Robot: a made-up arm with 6 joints.
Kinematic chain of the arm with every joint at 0, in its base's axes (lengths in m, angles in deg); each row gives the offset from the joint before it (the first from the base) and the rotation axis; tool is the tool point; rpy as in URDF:
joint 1: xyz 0 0 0.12 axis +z
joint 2: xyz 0 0 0 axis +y
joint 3: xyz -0.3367 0 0.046 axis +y
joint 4: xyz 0.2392 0 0.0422 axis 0.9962 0 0.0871
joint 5: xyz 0 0 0 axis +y
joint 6: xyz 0.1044 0 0.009 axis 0.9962 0 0.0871
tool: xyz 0 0 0 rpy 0 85 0
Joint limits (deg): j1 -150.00..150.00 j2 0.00..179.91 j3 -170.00..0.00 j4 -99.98..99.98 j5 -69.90..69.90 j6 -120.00..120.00
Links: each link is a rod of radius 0.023 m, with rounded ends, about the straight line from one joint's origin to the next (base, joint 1, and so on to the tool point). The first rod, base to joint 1, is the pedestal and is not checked.
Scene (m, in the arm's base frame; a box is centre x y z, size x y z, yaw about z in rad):
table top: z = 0
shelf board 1: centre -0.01 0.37 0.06 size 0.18 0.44 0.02 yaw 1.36
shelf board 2: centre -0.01 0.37 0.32 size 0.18 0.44 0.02 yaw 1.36
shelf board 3: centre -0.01 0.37 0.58 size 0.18 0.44 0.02 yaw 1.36
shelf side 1: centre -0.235 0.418 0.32 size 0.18 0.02 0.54 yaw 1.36
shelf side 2: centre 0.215 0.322 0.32 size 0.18 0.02 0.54 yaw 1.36
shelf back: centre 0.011 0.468 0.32 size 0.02 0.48 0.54 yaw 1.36
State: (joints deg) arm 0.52 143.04 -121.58 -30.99 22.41 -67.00
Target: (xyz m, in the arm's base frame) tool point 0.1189 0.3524 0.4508
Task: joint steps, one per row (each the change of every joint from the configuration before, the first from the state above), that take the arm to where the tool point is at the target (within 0.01 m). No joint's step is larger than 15 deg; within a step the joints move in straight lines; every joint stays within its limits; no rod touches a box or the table.
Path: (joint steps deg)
1: -0.25 -12.88 -5.82 -7.60 -5.16 7.86
2: -0.26 -12.88 -5.81 -7.60 -5.15 7.86
3: -0.25 -12.88 -5.82 -7.60 -5.16 7.86
4: -0.26 -12.88 -5.81 -7.61 -5.16 7.86
5: -0.25 -12.88 -5.82 -7.60 -5.16 7.85
6: 12.06 -2.93 13.42 8.98 9.70 -6.54
7: 12.07 -2.93 13.42 8.97 9.70 -6.55
8: 12.07 -2.93 13.41 8.98 9.70 -6.55
9: 12.06 -2.92 13.42 8.98 9.70 -6.55
10: 12.07 -2.93 13.42 8.97 9.70 -6.55
11: 12.07 -2.93 13.41 8.98 9.70 -6.55
12: 1.30 14.50 -10.79 -0.54 -7.41 0.00
13: 1.31 14.50 -10.79 -0.54 -7.41 0.00

